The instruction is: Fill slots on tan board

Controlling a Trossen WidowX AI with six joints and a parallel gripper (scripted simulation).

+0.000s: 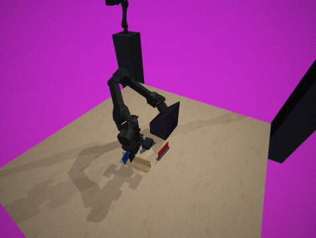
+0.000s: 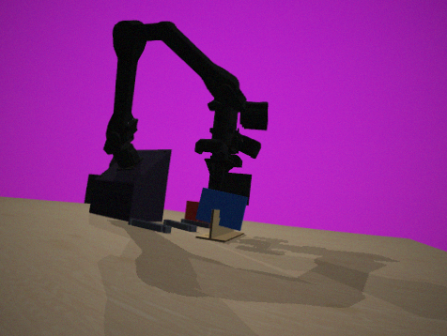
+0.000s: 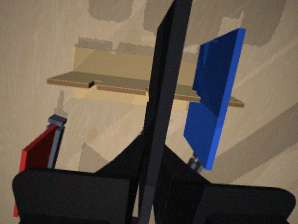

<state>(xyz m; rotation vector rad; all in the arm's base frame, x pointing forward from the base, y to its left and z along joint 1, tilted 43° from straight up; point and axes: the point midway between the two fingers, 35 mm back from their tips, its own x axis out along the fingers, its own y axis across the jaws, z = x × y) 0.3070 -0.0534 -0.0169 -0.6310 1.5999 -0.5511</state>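
The tan board lies 7 cm below my gripper tip and 2 cm ahead of it. Also, from my gripper tip: black board 3 cm ahead; then blue board 5 cm to the right, 5 cm below, 3 cm ahead; then red board 12 cm to the left, 10 cm behind, 7 cm below.
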